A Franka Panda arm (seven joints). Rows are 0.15 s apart.
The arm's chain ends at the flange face. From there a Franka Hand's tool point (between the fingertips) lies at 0.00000 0.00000 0.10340 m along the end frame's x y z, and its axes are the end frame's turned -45 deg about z.
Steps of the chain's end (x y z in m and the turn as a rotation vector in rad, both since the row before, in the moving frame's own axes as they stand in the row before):
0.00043, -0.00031, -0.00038, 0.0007, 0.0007, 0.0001
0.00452, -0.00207, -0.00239, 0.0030, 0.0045, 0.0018
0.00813, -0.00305, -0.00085, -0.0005, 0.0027, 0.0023
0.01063, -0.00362, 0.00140, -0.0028, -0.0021, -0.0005
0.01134, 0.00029, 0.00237, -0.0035, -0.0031, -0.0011
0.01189, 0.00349, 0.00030, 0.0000, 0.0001, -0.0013
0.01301, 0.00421, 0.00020, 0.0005, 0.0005, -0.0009
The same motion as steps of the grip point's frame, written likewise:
0.00063, 0.00008, -0.00038, 0.0000, 0.0010, 0.0001
0.00521, 0.00184, -0.00239, -0.0011, 0.0053, 0.0018
0.00807, 0.00383, -0.00085, -0.0023, 0.0016, 0.0023
0.00972, 0.00501, 0.00140, -0.0005, -0.0035, -0.0005
0.00733, 0.00825, 0.00237, -0.0003, -0.0047, -0.0011
0.00595, 0.01088, 0.00030, -0.0001, 0.0001, -0.0013
0.00630, 0.01218, 0.00020, 0.0000, 0.0007, -0.0009

